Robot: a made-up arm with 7 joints. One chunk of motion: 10 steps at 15 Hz.
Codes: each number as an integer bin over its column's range. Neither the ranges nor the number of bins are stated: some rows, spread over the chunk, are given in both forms.
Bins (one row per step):
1: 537 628 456 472 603 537 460
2: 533 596 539 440 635 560 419
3: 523 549 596 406 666 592 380
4: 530 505 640 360 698 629 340
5: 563 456 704 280 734 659 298
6: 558 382 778 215 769 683 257
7: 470 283 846 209 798 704 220
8: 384 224 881 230 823 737 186
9: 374 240 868 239 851 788 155
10: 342 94 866 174 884 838 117
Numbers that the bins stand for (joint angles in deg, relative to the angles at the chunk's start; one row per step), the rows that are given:
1: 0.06 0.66 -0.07 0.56 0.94 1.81 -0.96
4: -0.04 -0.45 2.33 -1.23 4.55 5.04 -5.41
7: -0.94 -2.45 5.01 -3.65 8.35 7.66 -9.85
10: -2.86 -4.15 5.27 -4.21 11.63 12.36 -13.67
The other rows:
2: 0.00 0.37 1.01 0.05 2.15 2.62 -2.48
3: -0.15 -0.05 1.76 -0.50 3.33 3.74 -3.93
5: 0.45 -0.89 3.16 -2.52 5.92 6.09 -6.96
6: 0.38 -1.56 4.12 -3.56 7.25 6.93 -8.48
8: -2.23 -2.98 5.46 -3.32 9.31 8.82 -11.11
9: -2.38 -2.84 5.30 -3.17 10.37 10.61 -12.26

